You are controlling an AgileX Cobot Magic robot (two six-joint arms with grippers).
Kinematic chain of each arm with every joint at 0, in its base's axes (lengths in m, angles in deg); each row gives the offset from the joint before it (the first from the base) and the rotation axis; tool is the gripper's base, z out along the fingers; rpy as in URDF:
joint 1: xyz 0 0 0.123 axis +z
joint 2: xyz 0 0 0 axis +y
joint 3: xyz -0.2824 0 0.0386 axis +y
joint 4: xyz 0.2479 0 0.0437 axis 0.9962 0 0.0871
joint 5: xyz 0 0 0 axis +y
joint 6: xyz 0.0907 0 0.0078 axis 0.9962 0 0.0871
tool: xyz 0 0 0 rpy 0 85 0
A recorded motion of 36 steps. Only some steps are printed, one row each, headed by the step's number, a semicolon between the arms.
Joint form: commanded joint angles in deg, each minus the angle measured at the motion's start. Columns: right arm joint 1, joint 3, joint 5, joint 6, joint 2, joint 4; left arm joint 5, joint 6, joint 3, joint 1, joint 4, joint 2.
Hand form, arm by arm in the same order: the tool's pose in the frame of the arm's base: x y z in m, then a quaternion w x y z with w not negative. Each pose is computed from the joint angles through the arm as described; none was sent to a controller.
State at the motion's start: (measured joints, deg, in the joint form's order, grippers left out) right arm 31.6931 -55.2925 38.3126 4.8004 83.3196 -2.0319; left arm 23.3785 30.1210 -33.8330 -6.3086 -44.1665 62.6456
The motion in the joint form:
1: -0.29 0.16 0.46 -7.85 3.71 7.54; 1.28 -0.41 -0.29 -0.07 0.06 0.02
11: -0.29 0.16 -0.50 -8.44 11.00 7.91; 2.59 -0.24 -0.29 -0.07 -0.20 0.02
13: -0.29 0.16 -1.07 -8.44 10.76 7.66; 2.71 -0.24 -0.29 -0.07 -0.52 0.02
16: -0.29 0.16 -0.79 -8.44 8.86 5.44; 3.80 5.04 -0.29 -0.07 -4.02 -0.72
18: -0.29 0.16 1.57 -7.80 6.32 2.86; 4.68 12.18 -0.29 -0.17 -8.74 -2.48
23: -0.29 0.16 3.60 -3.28 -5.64 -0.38; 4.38 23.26 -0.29 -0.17 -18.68 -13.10
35: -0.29 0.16 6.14 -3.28 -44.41 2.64; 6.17 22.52 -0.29 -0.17 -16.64 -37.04
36: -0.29 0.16 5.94 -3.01 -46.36 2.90; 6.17 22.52 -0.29 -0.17 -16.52 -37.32
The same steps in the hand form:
1: 0.2489 0.1584 0.2304 0.19494 -0.26024 0.94158 0.08772; 0.2039 -0.0495 0.2534 0.37801 0.01823 0.90471 -0.19567
11: 0.2596 0.1652 0.1925 0.14270 -0.26350 0.95119 0.07378; 0.2024 -0.0508 0.2527 0.36921 0.02203 0.90695 -0.20160
13: 0.2603 0.1652 0.1941 0.14989 -0.26452 0.94980 0.07382; 0.2023 -0.0510 0.2527 0.36840 0.02040 0.90679 -0.20396
16: 0.2588 0.1618 0.2040 0.16681 -0.27709 0.94410 0.06389; 0.1999 -0.0536 0.2564 0.37699 0.04477 0.90041 -0.21243
18: 0.2537 0.1559 0.2160 0.17206 -0.28653 0.94121 0.04927; 0.1954 -0.0567 0.2646 0.40026 0.07761 0.88589 -0.22131
23: 0.2312 0.1381 0.2740 0.25753 -0.25969 0.92893 0.05765; 0.1670 -0.0570 0.3055 0.50922 0.11527 0.81932 -0.23693
35: 0.0969 0.0599 0.4056 0.52623 -0.21420 0.80704 0.16090; 0.0778 -0.0484 0.3569 0.65933 0.16457 0.69870 -0.22365
36: 0.0886 0.0552 0.4096 0.54012 -0.20927 0.79750 0.16874; 0.0767 -0.0482 0.3573 0.66103 0.16545 0.69723 -0.22256

